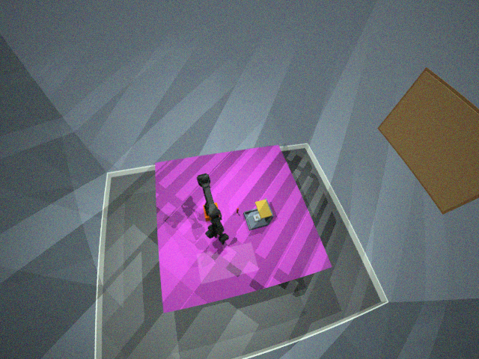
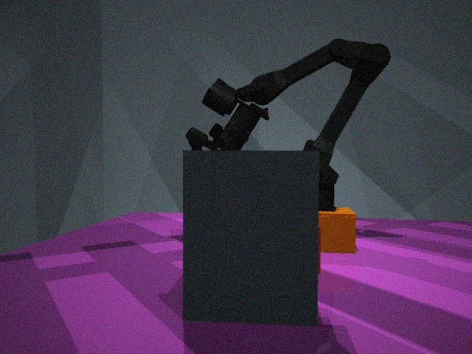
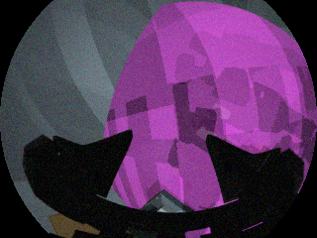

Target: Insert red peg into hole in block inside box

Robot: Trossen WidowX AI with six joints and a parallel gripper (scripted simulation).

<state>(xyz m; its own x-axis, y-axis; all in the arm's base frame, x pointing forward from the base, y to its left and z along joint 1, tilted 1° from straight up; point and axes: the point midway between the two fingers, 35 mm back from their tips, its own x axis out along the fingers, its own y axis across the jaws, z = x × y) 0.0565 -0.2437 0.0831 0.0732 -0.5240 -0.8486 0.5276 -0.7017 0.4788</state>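
Right now my gripper tip is 16 cm short of the red peg, 27 cm to the right of it and 10 cm above it. Also, from my gripper tip: dark back wall: 39 cm ahead, 22 cm to the left, 3 cm below; yellow roof: 34 cm ahead, 21 cm to the left, 6 cm above.
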